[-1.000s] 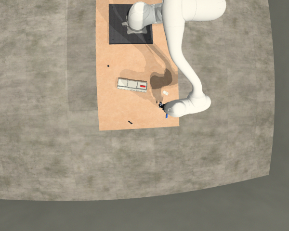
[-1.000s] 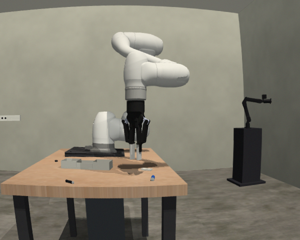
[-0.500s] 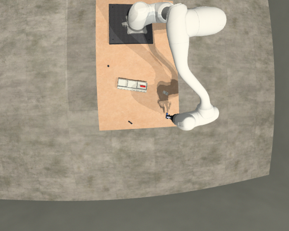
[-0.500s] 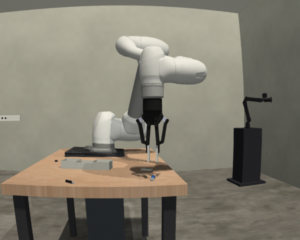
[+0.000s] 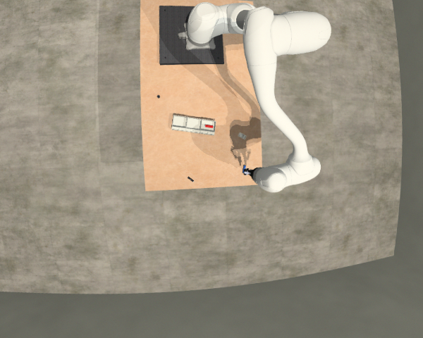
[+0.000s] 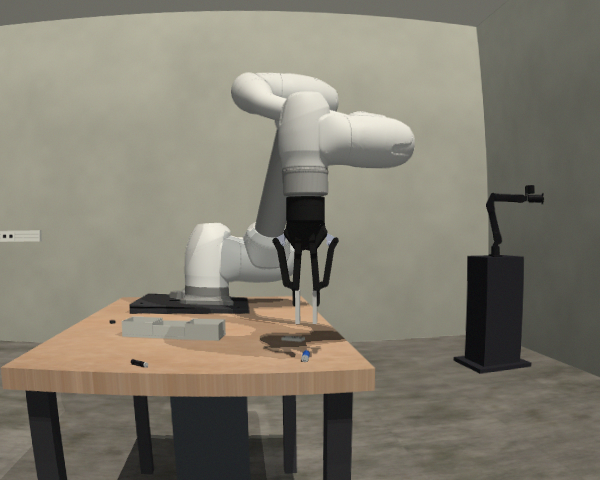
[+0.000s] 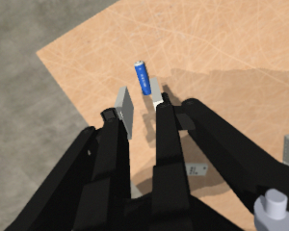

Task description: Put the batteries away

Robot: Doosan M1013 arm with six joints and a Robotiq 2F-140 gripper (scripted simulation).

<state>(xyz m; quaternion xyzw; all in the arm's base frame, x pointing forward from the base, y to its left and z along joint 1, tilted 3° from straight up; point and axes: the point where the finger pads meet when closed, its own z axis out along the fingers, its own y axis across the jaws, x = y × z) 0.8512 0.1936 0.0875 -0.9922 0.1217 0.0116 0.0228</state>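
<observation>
The blue battery lies 100 mm below my hand. Round my hand: red battery: 280 mm behind, 190 mm to the right, 90 mm below; small white flat piece: 210 mm behind, 100 mm below, 10 mm to the left; black battery: 330 mm to the right, 100 mm below, 20 mm ahead.
</observation>
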